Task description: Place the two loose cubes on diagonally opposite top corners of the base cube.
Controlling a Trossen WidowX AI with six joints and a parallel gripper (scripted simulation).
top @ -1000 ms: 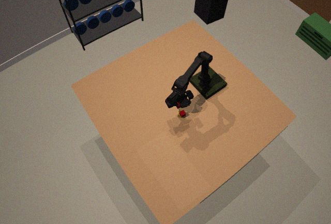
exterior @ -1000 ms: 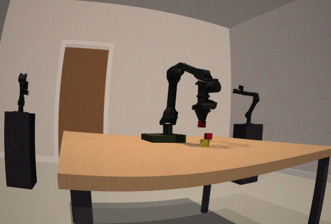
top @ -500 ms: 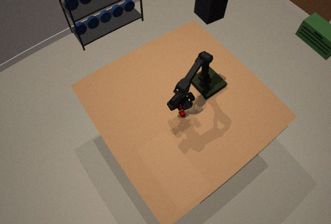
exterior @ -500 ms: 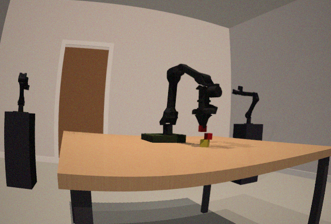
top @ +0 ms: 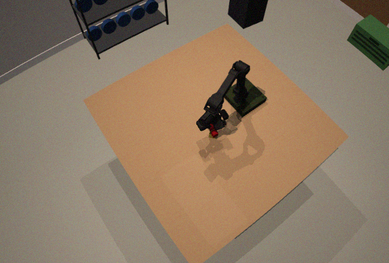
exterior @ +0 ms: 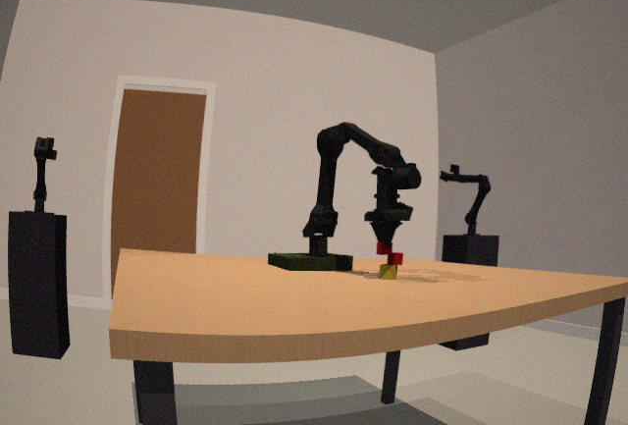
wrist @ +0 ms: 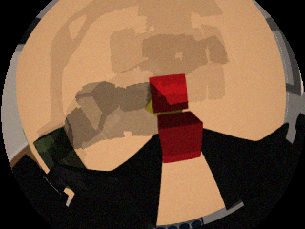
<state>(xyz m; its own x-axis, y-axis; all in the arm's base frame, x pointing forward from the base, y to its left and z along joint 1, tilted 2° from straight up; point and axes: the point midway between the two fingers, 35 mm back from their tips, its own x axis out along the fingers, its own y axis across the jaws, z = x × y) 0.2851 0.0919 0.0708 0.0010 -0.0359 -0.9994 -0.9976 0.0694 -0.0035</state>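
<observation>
My gripper tip is 70 mm above the yellow base cube and 20 mm to the right of it.
</observation>
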